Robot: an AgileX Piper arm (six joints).
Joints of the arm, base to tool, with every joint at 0 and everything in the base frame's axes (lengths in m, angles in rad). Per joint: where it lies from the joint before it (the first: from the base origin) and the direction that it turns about. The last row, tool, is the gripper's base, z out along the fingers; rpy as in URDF.
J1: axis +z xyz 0 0 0.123
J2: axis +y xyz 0 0 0
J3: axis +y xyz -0.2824 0 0.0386
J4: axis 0.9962 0 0.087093 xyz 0.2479 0 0.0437
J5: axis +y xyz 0 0 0
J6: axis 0.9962 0 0.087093 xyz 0.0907 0 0.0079
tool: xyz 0 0 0 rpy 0 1.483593 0
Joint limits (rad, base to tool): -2.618..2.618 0..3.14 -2.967..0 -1.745..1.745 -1.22..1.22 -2.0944..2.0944
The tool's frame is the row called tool.
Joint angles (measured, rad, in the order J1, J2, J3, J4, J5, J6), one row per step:
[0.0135 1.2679 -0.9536 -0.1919 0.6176 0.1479]
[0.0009 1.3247 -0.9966 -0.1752 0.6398 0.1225]
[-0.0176 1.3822 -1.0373 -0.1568 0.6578 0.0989]
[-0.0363 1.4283 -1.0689 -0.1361 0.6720 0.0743]
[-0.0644 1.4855 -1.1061 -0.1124 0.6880 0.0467]
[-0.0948 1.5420 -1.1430 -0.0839 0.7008 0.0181]
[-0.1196 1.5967 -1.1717 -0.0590 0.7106 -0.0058]
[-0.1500 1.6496 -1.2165 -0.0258 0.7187 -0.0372]
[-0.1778 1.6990 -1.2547 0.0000 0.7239 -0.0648]
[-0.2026 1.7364 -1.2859 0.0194 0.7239 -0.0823]
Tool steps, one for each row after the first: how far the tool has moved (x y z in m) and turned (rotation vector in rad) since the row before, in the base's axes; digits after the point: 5 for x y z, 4 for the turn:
[0.01291 -0.00272 -0.00346 -0.0016 0.0383 -0.0014]
[0.01294 -0.00454 -0.00496 0.0027 0.0369 -0.0077]
[0.01008 -0.00477 -0.00492 0.0055 0.0306 -0.0066]
[0.01201 -0.00799 -0.00733 0.0083 0.0377 -0.0141]
[0.01162 -0.00905 -0.00784 0.0139 0.0331 -0.0161]
[0.01019 -0.00789 -0.01022 0.0150 0.0355 -0.0129]
[0.01166 -0.01009 -0.00560 0.0179 0.0148 -0.0145]
[0.01009 -0.01008 -0.00679 0.0136 0.0146 -0.0125]
[0.00768 -0.00949 -0.00473 0.0109 0.0041 -0.0162]

